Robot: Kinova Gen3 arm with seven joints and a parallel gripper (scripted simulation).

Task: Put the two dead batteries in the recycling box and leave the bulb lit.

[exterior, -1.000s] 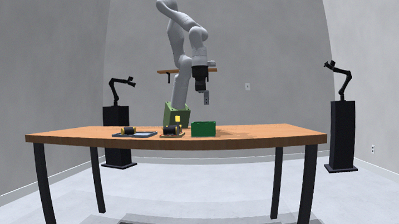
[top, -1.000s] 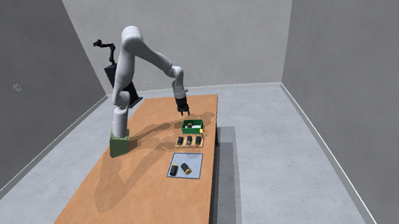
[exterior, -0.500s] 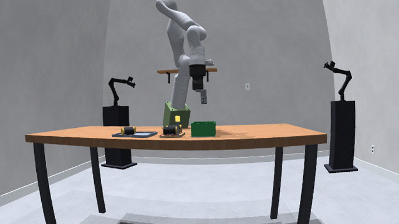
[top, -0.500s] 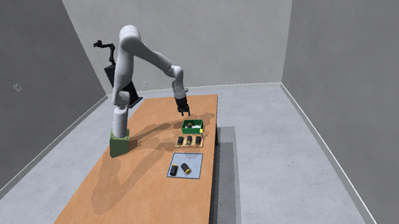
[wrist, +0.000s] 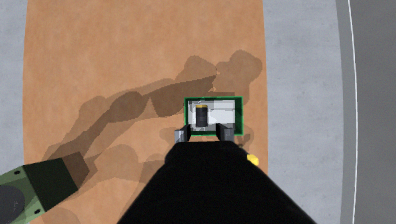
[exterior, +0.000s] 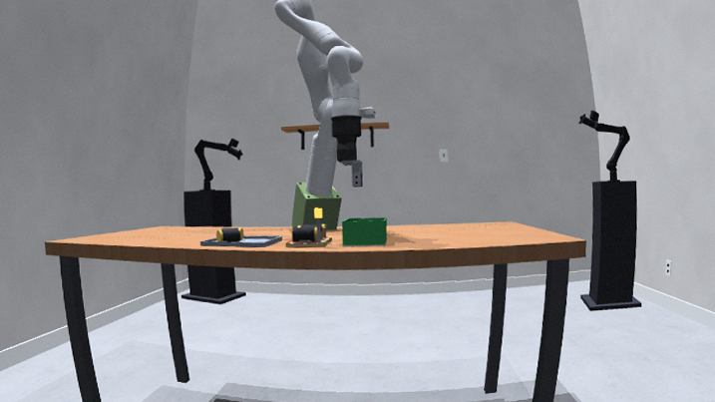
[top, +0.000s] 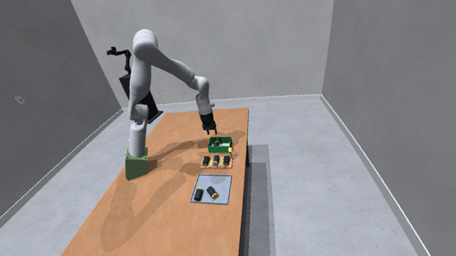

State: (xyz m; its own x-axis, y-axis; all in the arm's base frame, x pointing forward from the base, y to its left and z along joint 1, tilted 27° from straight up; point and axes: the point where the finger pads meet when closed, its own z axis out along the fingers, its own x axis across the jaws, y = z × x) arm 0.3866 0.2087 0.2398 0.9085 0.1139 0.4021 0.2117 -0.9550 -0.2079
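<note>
Right now the grey tray is 100 mm ahead of my hand, 300 mm to the right of it and 160 mm below it. From my hand the other things lie so: green recycling box (20 mm ahead, 30 mm to the left, 140 mm below).
</note>
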